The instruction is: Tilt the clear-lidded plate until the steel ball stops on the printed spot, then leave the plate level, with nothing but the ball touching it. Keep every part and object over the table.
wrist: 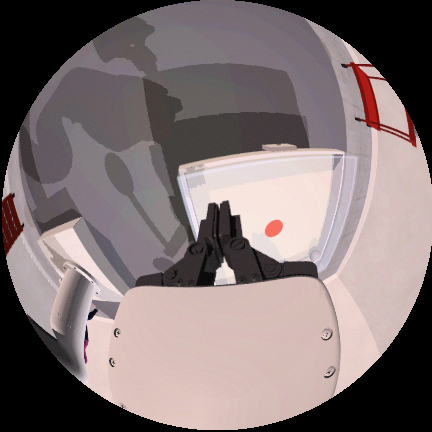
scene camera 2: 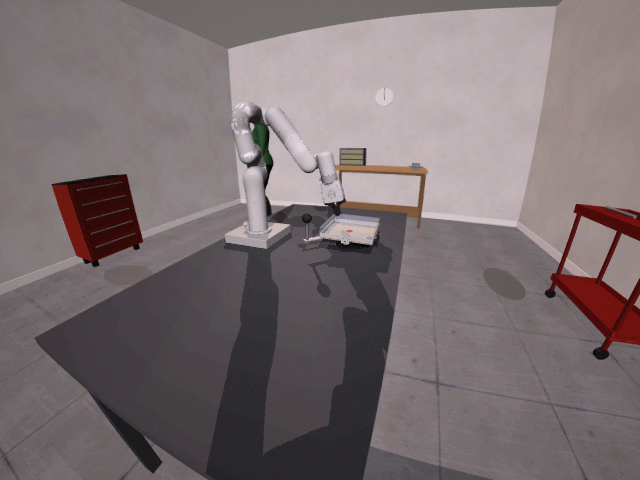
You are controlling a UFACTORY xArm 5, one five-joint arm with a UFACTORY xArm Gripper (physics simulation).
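The clear-lidded plate (scene camera 2: 368,237) (wrist: 310,187) is a shallow cream box with clear walls on the far part of the table. Its red printed spot (scene camera 2: 349,230) (wrist: 273,228) shows near the middle. In the wrist view the steel ball (wrist: 314,255) looks small and pale, in the lower right corner of the plate, apart from the spot. My gripper (scene camera 2: 337,212) (wrist: 221,215) is shut and empty, with its fingertips over the plate's far left part in the scene view. I cannot tell whether they touch it, or whether the plate is exactly level.
A post with a black knob (scene camera 2: 307,218) stands at the plate's left, on a pale arm (scene camera 2: 312,239). The robot's base block (scene camera 2: 242,237) (wrist: 64,240) is further left on the dark table (scene camera 2: 170,330). A person in green is partly hidden behind the robot arm.
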